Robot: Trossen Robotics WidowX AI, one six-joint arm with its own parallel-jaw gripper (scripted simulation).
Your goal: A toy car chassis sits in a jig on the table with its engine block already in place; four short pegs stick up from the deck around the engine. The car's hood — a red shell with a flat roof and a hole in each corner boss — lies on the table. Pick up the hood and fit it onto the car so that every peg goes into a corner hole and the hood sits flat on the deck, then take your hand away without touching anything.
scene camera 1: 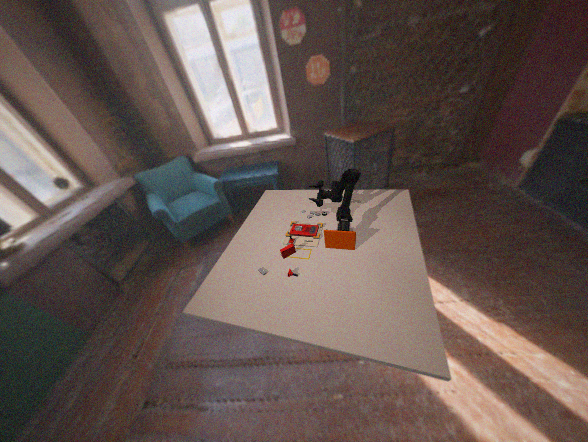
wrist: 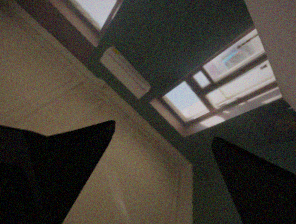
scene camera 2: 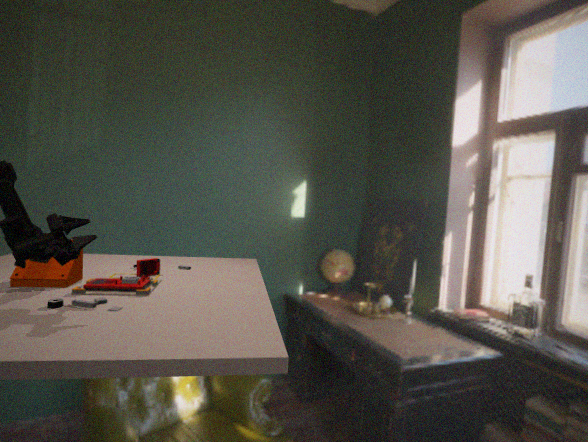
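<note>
You can see the gripper (scene camera 2: 93, 228) open and holding nothing, and the wrist view has the gripper (wrist: 163, 133) in it too.
</note>
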